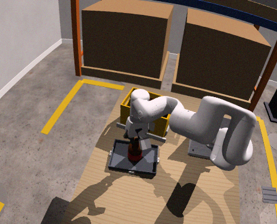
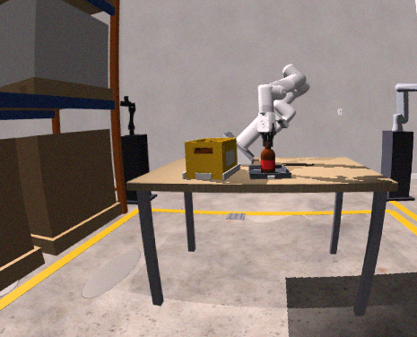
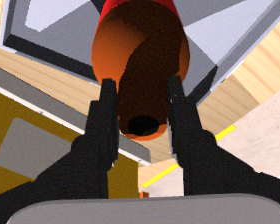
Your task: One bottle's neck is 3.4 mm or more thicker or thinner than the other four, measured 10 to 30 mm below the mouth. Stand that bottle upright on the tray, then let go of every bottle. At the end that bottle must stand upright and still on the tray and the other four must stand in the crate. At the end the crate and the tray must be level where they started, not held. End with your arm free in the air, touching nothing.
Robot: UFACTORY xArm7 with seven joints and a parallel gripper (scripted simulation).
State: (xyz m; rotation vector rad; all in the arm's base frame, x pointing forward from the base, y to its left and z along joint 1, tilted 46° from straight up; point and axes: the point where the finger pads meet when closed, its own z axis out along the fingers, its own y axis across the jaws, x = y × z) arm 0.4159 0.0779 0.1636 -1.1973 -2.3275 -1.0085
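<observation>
My hand is 14 cm above the dark grey tray. The rest, counted from my hand: yellow crate (1 cm behind, 28 cm to the right, 7 cm below).
</observation>
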